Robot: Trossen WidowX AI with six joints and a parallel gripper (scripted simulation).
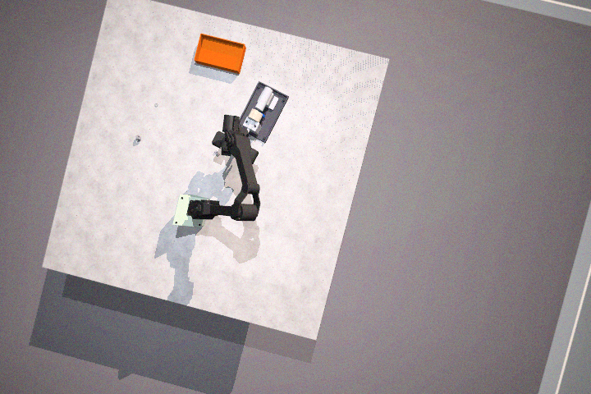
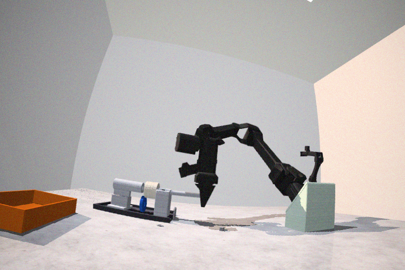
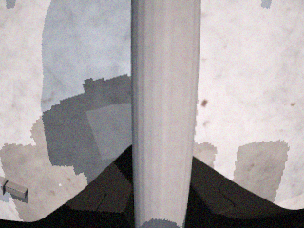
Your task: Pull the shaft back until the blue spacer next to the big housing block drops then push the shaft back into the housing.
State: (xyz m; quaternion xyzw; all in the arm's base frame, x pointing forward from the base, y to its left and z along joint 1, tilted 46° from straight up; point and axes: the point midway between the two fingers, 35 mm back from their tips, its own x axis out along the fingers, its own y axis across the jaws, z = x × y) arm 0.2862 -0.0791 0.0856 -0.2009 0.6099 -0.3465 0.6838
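The shaft is 8 cm ahead of my gripper tip, 3 cm above it and 2 cm to the right of it. Also, from my gripper tip: blue spacer (18 cm ahead, 4 cm to the right, 1 cm below); then orange bin (40 cm ahead, 20 cm to the left, 4 cm below); then dark bit (11 cm to the left, 4 cm below, 3 cm behind).
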